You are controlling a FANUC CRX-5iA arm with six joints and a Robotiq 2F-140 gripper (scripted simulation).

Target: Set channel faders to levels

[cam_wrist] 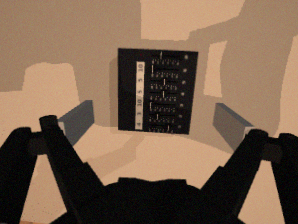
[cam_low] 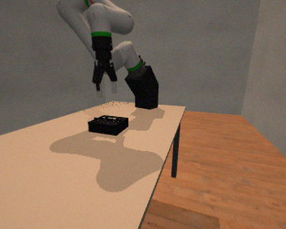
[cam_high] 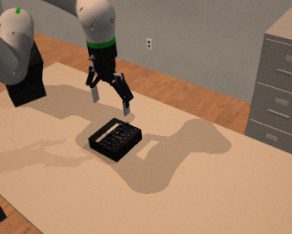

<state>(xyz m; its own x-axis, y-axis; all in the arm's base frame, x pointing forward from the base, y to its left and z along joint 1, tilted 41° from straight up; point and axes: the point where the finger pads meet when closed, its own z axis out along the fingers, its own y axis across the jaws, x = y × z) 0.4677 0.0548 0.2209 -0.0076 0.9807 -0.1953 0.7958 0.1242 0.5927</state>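
Right now my hand is 2 cm short of the channel 1 cap, 7 cm to the left of it and 13 cm above it. Also, from my hand: cap 4 (1 cm ahead, 13 cm below); cap 2 (4 cm to the right, 13 cm below); cap 3 (1 cm behind, 2 cm to the right, 13 cm below).
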